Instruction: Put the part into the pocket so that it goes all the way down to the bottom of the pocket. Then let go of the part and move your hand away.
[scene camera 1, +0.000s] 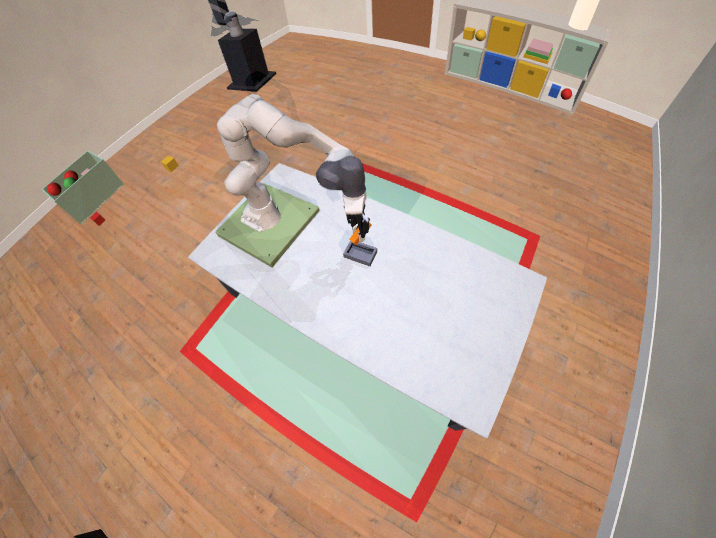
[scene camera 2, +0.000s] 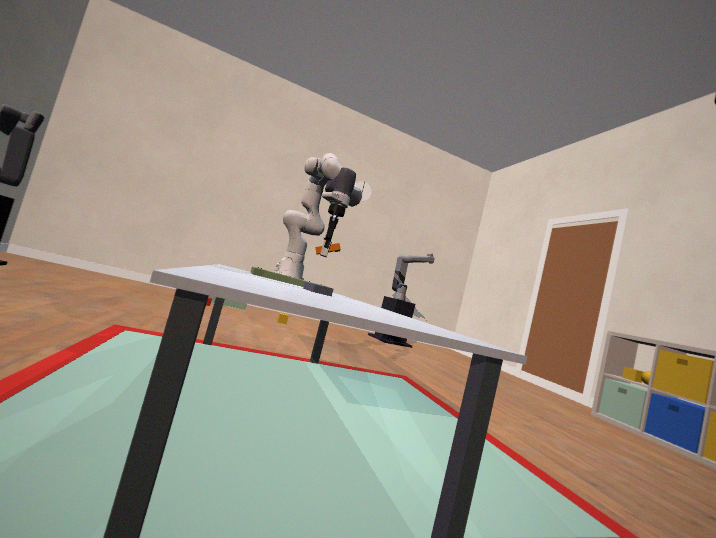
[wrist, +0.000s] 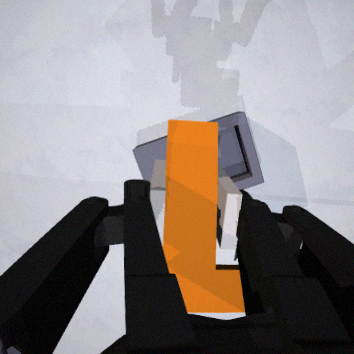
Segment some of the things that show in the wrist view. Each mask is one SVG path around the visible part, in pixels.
The gripper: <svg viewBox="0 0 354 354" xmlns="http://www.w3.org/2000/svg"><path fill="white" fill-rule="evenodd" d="M0 275L0 354L52 354L107 255L109 245L123 243L125 334L99 354L354 354L354 244L308 210L298 205L285 205L282 207L281 213L270 211L265 202L253 199L247 191L238 189L219 163L217 163L216 239L220 249L234 249L237 237L234 260L236 258L238 260L245 316L220 319L187 313L175 273L169 273L162 248L165 205L165 159L155 159L151 183L144 179L127 179L123 182L122 204L108 206L108 200L99 196L89 196L82 199Z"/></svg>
An orange L-shaped part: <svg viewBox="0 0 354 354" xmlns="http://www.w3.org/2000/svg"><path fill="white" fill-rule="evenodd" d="M168 119L162 248L169 273L175 273L187 312L245 312L238 264L215 264L217 122Z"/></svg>
